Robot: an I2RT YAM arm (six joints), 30 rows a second.
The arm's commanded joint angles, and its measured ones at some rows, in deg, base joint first. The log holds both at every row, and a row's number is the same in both.
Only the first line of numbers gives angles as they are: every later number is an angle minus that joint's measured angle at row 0.
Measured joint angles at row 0: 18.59 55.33 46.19 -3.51 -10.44 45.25
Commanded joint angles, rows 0 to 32: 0.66 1.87 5.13 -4.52 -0.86 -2.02; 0.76 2.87 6.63 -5.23 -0.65 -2.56; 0.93 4.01 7.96 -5.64 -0.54 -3.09; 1.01 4.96 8.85 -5.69 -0.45 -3.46; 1.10 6.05 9.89 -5.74 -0.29 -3.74; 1.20 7.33 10.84 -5.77 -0.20 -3.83; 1.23 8.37 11.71 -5.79 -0.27 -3.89; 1.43 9.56 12.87 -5.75 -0.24 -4.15; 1.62 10.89 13.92 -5.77 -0.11 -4.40; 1.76 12.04 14.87 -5.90 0.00 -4.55; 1.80 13.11 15.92 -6.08 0.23 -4.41; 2.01 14.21 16.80 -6.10 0.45 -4.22; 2.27 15.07 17.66 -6.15 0.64 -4.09; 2.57 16.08 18.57 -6.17 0.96 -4.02; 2.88 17.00 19.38 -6.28 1.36 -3.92; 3.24 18.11 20.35 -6.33 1.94 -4.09; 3.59 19.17 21.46 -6.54 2.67 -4.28; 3.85 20.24 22.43 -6.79 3.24 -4.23; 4.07 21.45 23.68 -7.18 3.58 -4.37; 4.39 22.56 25.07 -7.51 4.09 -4.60; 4.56 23.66 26.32 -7.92 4.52 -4.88; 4.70 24.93 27.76 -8.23 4.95 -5.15; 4.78 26.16 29.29 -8.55 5.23 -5.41; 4.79 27.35 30.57 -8.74 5.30 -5.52; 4.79 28.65 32.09 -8.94 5.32 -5.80; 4.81 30.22 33.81 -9.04 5.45 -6.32; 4.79 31.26 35.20 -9.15 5.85 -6.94; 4.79 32.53 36.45 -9.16 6.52 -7.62; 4.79 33.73 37.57 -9.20 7.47 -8.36; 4.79 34.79 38.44 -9.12 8.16 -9.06; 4.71 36.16 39.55 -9.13 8.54 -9.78; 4.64 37.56 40.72 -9.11 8.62 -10.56; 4.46 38.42 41.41 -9.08 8.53 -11.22
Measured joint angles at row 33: 4.48 36.06 38.74 -8.48 6.41 -7.95
